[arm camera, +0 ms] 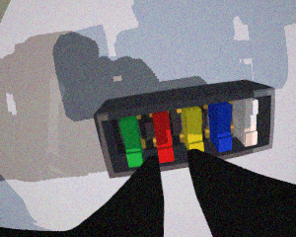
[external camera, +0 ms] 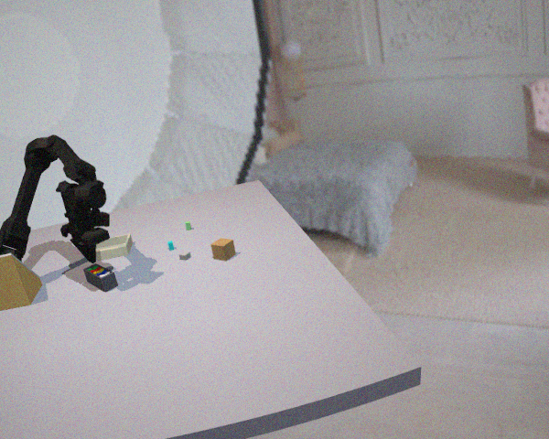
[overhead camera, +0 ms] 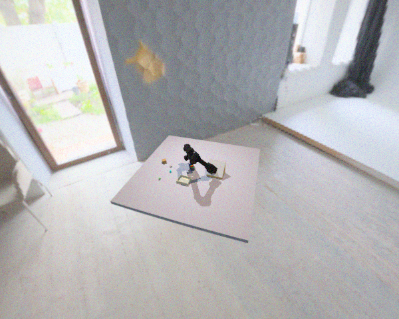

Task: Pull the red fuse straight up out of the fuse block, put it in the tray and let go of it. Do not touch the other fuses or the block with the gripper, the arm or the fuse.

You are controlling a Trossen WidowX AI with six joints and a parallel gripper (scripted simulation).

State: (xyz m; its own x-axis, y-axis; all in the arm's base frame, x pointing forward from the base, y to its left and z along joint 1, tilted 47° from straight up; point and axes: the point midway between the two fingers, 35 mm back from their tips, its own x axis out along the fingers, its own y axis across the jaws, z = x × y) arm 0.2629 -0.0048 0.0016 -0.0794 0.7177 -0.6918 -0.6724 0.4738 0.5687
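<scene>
Now: the red fuse 40 mm below my gripper tip. The rest, counted from my gripper tip: yellow fuse 10 mm ahead, 10 mm to the right, 40 mm below; green fuse 10 mm behind, 20 mm to the left, 40 mm below; blue fuse 20 mm ahead, 20 mm to the right, 40 mm below.
</scene>
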